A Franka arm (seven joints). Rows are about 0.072 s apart.
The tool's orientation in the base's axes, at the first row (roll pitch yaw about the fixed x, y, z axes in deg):
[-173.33 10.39 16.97]
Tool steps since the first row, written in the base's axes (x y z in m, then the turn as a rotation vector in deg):
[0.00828 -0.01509 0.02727 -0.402 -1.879 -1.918]
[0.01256 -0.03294 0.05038 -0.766 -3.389 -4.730]
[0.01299 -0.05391 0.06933 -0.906 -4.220 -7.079]
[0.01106 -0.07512 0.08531 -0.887 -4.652 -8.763]
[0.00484 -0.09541 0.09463 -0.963 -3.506 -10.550]
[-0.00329 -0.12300 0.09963 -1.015 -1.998 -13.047]
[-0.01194 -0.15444 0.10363 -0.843 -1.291 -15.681]
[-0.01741 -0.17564 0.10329 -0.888 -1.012 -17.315]
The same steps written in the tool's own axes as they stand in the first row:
[-0.00146 0.01355 -0.02923 -0.572 1.907 1.846]
[-0.00673 0.02913 -0.05373 -0.841 3.574 4.579]
[-0.01576 0.04713 -0.07357 -0.787 4.599 6.854]
[-0.02655 0.06506 -0.09003 -0.590 5.210 8.469]
[-0.03990 0.08172 -0.09905 -0.010 4.298 10.298]
[-0.05637 0.10533 -0.10389 0.825 3.127 12.837]
[-0.07426 0.13260 -0.10787 1.664 2.798 15.417]
[-0.08543 0.15143 -0.10767 1.997 2.706 17.039]

